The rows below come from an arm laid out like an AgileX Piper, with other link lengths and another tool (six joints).
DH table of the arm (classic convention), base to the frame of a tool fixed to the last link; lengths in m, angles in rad. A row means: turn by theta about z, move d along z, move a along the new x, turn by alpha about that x. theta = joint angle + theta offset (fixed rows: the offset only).
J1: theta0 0  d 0.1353  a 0  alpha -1.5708
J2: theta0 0.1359  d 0  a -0.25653  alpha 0
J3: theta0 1.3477  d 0  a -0.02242  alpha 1.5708
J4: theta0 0  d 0.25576  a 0  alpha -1.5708
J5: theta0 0  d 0  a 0  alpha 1.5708
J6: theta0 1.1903  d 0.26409  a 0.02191  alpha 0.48
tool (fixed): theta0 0  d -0.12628  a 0  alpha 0
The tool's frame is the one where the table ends.
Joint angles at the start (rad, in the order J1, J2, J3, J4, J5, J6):
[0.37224, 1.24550, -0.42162, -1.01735, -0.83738, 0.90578]
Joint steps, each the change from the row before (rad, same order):
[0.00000, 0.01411, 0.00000, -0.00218, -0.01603, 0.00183]
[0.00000, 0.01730, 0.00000, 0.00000, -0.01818, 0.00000]
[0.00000, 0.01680, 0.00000, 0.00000, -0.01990, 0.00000]
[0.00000, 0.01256, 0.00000, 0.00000, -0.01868, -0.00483]
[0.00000, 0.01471, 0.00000, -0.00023, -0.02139, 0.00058]
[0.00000, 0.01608, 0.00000, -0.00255, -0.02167, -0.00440]
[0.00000, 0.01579, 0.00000, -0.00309, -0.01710, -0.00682]
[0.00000, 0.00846, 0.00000, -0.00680, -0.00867, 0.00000]
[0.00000, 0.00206, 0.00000, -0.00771, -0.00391, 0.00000]
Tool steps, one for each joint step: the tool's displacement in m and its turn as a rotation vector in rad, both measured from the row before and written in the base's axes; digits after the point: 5 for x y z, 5 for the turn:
[-0.00020, 0.00086, -0.00177, 0.00590, 0.00967, 0.01123]
[0.00009, 0.00091, -0.00216, 0.00710, 0.01112, 0.01123]
[-0.00015, 0.00084, -0.00180, 0.00875, 0.01026, 0.01209]
[-0.00075, 0.00069, -0.00098, 0.00743, 0.00242, 0.01193]
[-0.00053, 0.00064, -0.00103, 0.01105, 0.00850, 0.01271]
[-0.00094, 0.00084, -0.00167, 0.00743, 0.00475, 0.01509]
[-0.00073, 0.00086, -0.00228, 0.00295, 0.00343, 0.01303]
[-0.00081, 0.00062, -0.00162, -0.00045, 0.00411, 0.01001]
[-0.00114, 0.00042, -0.00069, -0.00238, -0.00086, 0.00802]

